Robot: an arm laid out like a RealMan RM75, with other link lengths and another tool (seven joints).
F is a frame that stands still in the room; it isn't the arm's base.
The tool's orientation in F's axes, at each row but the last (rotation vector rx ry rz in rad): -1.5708 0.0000 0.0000; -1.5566 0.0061 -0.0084; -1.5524 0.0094 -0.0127; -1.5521 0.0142 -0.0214; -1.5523 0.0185 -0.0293; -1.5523 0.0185 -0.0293; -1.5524 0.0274 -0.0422
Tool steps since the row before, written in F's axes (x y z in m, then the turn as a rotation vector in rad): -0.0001 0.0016 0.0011 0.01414 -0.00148 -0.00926; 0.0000 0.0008 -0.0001 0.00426 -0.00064 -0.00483; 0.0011 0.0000 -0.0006 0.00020 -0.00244 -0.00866; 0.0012 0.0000 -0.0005 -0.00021 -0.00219 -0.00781; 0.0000 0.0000 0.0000 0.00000 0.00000 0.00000; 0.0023 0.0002 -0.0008 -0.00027 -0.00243 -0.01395; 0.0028 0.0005 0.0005 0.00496 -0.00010 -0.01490
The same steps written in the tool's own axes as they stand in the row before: -0.0001 -0.0011 0.0016 0.01414 0.00926 -0.00148; 0.0000 0.0001 0.0008 0.00426 0.00483 -0.00067; 0.0011 0.0006 0.0000 0.00022 0.00861 -0.00260; 0.0012 0.0005 0.0000 -0.00019 0.00777 -0.00234; 0.0000 0.0000 0.0000 0.00000 0.00000 0.00000; 0.0023 0.0008 0.0003 -0.00029 0.01390 -0.00269; 0.0028 -0.0005 0.0006 0.00482 0.01494 -0.00015
